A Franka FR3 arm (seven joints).
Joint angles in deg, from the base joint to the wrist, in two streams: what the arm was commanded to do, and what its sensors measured. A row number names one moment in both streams.
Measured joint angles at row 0: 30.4, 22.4, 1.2, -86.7, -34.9, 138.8, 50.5
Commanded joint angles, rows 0 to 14: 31.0, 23.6, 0.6, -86.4, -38.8, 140.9, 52.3; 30.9, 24.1, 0.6, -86.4, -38.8, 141.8, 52.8; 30.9, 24.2, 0.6, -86.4, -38.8, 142.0, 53.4; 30.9, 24.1, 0.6, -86.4, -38.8, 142.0, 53.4; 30.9, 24.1, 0.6, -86.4, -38.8, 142.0, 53.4; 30.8, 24.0, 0.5, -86.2, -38.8, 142.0, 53.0; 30.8, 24.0, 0.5, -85.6, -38.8, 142.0, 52.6; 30.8, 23.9, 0.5, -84.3, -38.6, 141.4, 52.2; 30.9, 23.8, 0.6, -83.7, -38.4, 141.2, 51.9; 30.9, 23.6, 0.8, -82.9, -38.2, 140.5, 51.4; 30.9, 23.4, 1.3, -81.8, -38.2, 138.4, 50.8; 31.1, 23.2, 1.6, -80.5, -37.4, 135.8, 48.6; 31.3, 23.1, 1.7, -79.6, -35.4, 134.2, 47.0; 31.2, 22.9, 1.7, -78.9, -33.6, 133.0, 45.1; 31.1, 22.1, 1.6, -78.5, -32.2, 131.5, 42.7
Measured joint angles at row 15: 30.7, 23.1, 1.6, -82.5, -36.1, 136.2, 48.7
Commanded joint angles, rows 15 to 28: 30.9, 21.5, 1.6, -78.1, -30.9, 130.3, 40.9; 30.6, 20.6, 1.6, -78.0, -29.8, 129.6, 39.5; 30.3, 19.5, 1.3, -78.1, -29.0, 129.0, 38.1; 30.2, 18.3, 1.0, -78.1, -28.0, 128.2, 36.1; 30.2, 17.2, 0.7, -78.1, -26.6, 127.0, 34.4; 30.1, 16.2, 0.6, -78.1, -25.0, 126.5, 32.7; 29.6, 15.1, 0.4, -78.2, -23.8, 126.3, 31.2; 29.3, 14.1, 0.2, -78.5, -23.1, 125.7, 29.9; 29.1, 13.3, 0.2, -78.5, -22.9, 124.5, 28.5; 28.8, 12.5, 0.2, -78.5, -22.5, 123.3, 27.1; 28.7, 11.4, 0.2, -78.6, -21.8, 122.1, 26.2; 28.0, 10.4, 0.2, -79.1, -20.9, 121.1, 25.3; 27.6, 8.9, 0.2, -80.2, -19.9, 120.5, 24.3; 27.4, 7.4, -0.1, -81.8, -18.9, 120.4, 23.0
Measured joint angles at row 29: 28.7, 12.3, -0.1, -78.4, -22.2, 121.5, 27.1
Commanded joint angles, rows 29 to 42: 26.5, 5.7, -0.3, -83.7, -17.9, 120.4, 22.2; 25.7, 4.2, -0.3, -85.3, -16.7, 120.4, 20.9; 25.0, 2.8, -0.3, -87.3, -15.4, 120.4, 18.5; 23.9, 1.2, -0.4, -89.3, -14.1, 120.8, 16.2; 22.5, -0.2, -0.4, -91.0, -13.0, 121.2, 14.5; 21.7, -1.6, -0.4, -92.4, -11.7, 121.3, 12.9; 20.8, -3.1, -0.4, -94.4, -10.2, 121.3, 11.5; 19.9, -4.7, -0.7, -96.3, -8.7, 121.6, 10.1; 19.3, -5.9, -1.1, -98.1, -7.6, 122.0, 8.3; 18.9, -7.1, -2.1, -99.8, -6.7, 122.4, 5.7; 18.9, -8.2, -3.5, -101.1, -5.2, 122.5, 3.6; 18.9, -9.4, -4.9, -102.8, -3.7, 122.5, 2.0; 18.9, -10.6, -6.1, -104.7, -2.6, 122.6, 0.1; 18.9, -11.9, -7.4, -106.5, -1.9, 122.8, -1.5
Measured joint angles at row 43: 19.5, -5.8, -4.8, -99.1, -5.4, 120.0, 3.8
